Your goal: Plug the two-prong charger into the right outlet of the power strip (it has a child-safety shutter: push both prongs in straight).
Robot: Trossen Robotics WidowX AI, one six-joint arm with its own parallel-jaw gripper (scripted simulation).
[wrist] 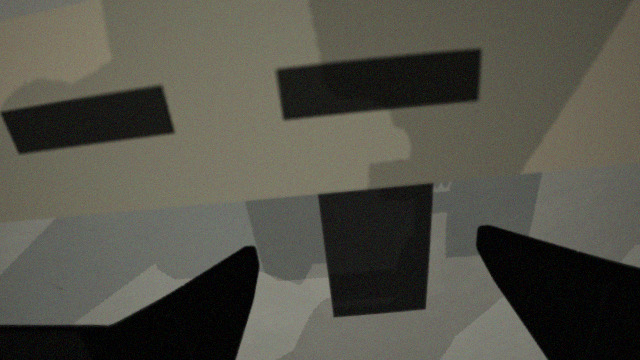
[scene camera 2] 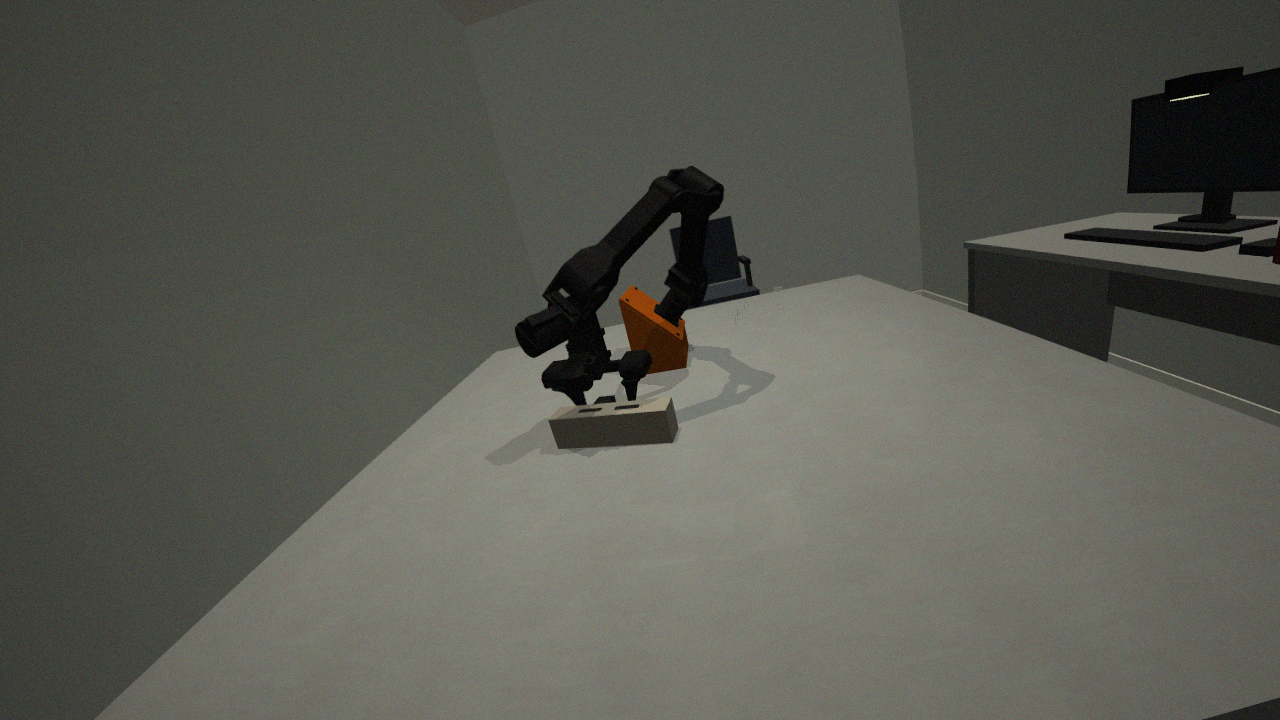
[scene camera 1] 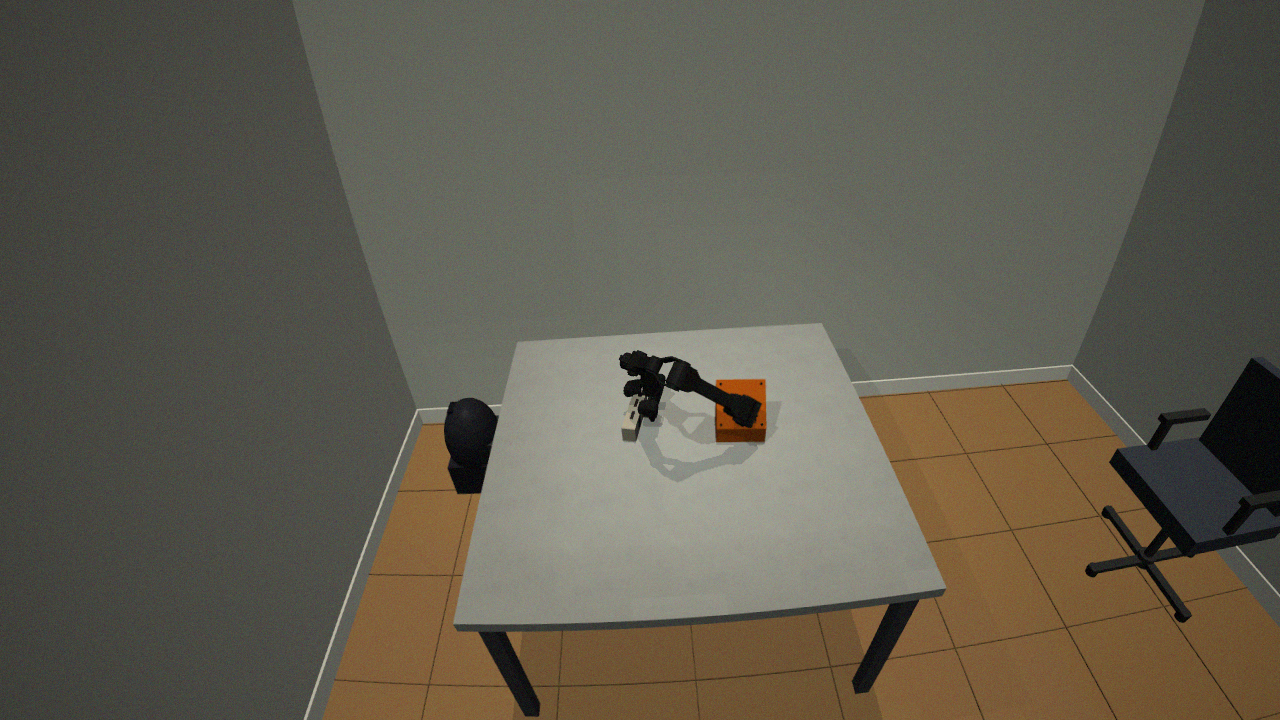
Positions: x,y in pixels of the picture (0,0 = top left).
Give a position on a two-prong charger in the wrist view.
377,241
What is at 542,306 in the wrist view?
My gripper.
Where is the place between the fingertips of my gripper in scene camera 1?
At 655,412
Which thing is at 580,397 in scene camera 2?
My gripper.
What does my gripper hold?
Nothing.
